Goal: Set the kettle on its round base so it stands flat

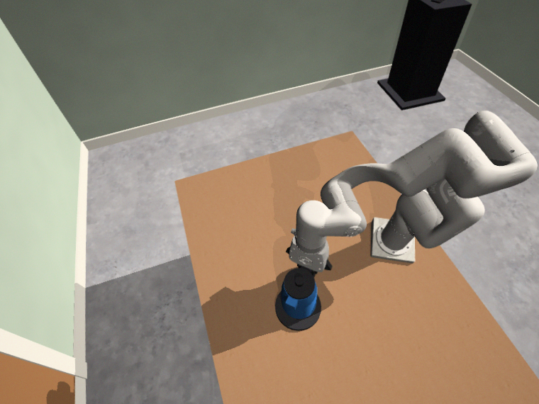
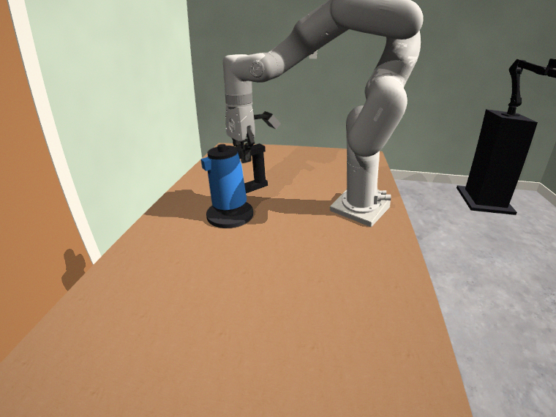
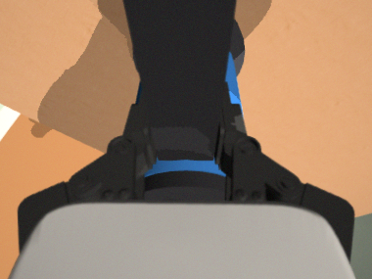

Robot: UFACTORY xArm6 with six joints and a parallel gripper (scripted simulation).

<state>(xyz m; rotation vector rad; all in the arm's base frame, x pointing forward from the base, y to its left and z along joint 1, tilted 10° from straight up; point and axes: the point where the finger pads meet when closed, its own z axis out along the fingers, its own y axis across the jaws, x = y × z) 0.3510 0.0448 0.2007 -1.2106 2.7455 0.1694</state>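
Now: hand 20 mm short of the blue kettle, 20 mm to the right of it and 50 mm above it. Round my hand: round black base (40 mm ahead, 50 mm to the left, 180 mm below).
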